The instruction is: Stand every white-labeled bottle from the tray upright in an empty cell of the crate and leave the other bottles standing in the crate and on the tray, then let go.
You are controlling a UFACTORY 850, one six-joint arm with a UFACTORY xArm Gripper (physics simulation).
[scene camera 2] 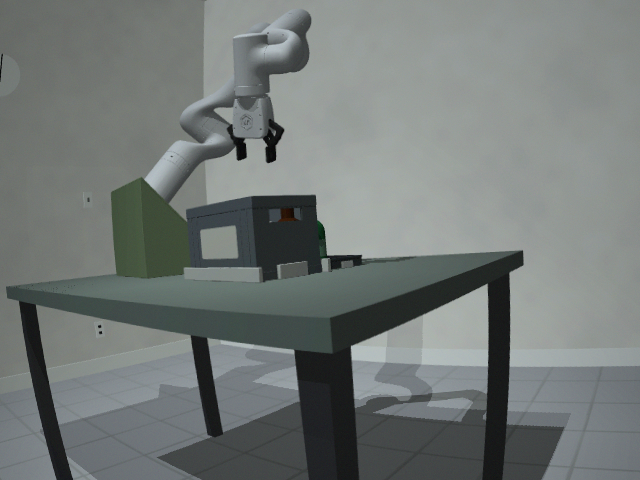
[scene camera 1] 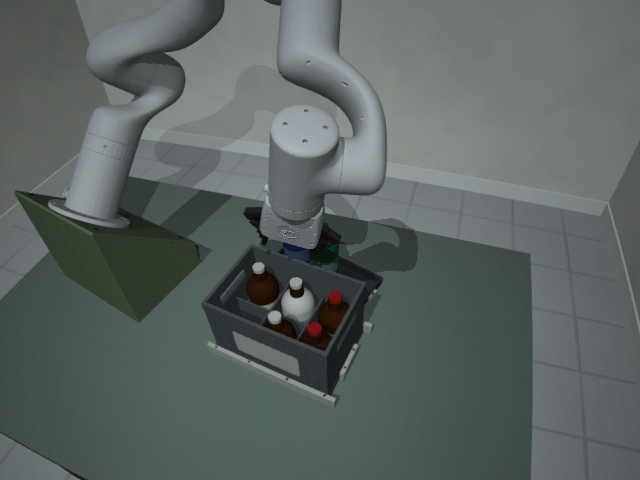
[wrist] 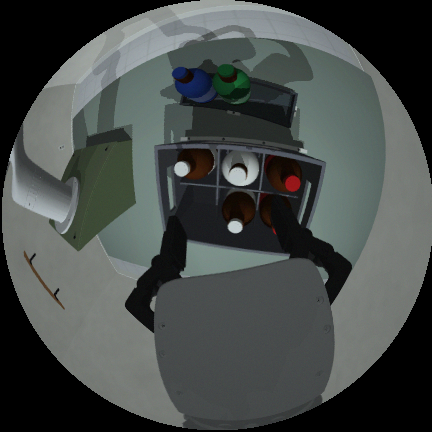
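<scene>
The white-labeled bottle stands upright, white-capped, in the middle cell of the crate's tray-side row. The grey crate also holds two brown bottles with white caps and two with red caps. Its corner cell nearest the green base, in the row away from the tray, is empty. A blue bottle and a green bottle stand on the dark tray. My gripper is open and empty, high above the crate; its body hides its fingertips in scene camera 1.
The green wedge-shaped base of the arm stands beside the crate. Pale strips lie along the crate's foot. The crate's walls and inner dividers rise around the bottles.
</scene>
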